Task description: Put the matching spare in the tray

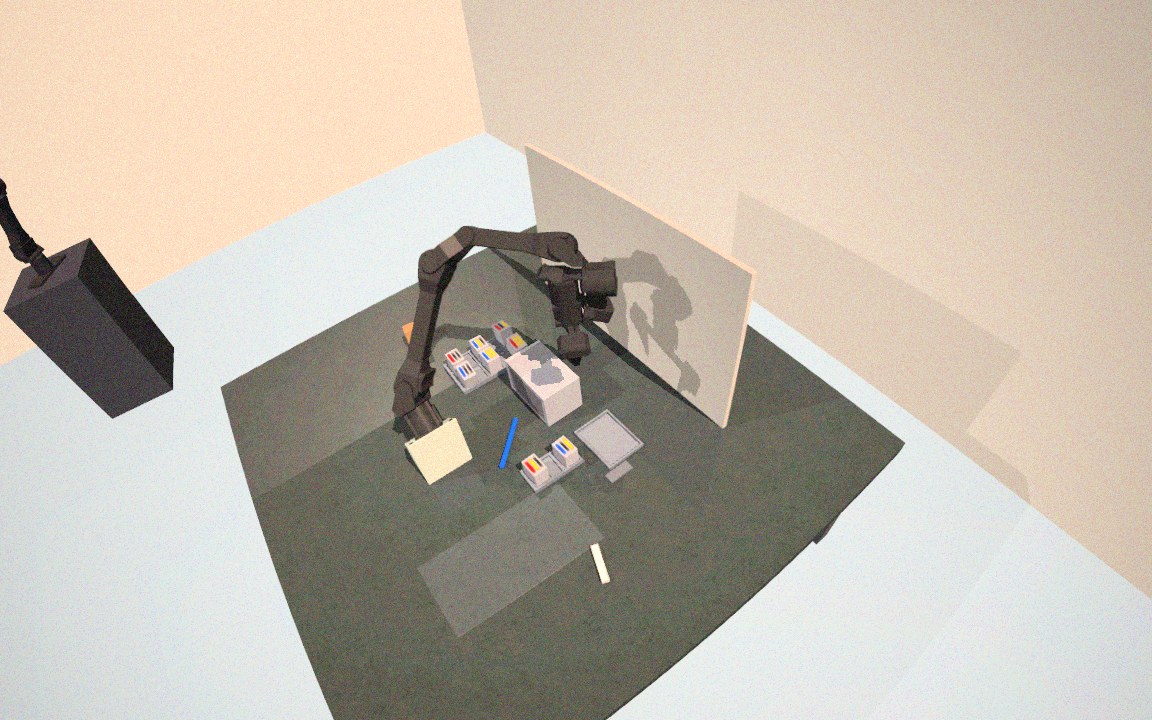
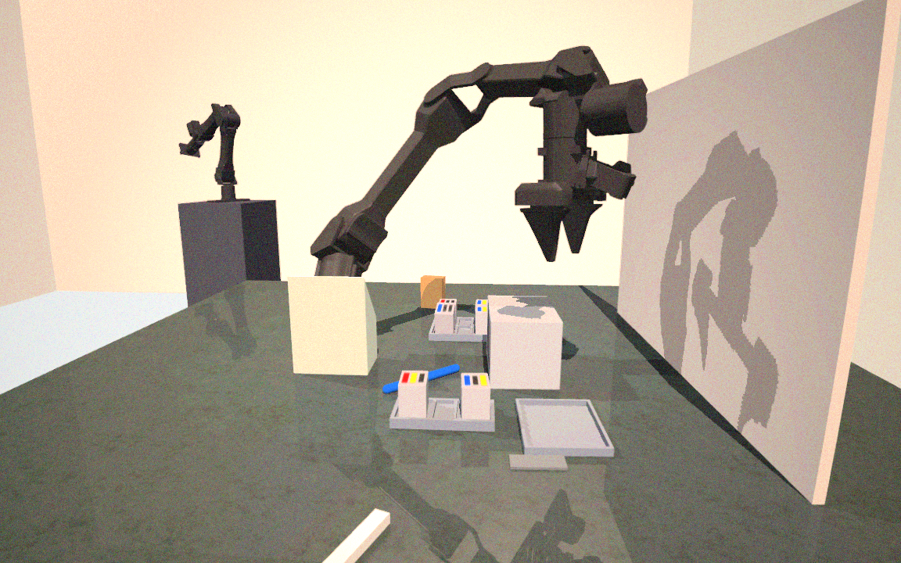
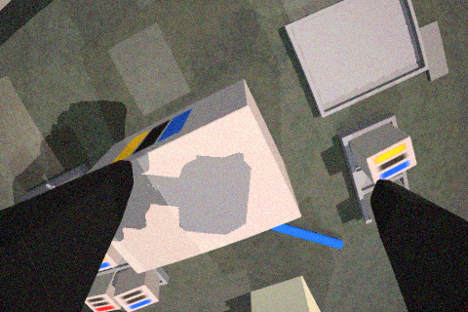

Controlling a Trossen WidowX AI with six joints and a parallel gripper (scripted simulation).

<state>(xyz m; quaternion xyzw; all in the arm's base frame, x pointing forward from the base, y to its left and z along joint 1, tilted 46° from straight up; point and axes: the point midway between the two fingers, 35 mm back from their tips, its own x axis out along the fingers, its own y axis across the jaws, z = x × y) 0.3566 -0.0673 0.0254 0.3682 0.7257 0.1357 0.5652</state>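
My gripper tip is 10 cm past the grey spare block, 12 cm to the left of it and 15 cm above it. Round my gripper tip: grey unit: 6 cm behind, 8 cm to the left, 14 cm below; grey wall panel: 19 cm ahead, 11 cm to the left, 3 cm above; grey tray: 12 cm to the right, 19 cm below.
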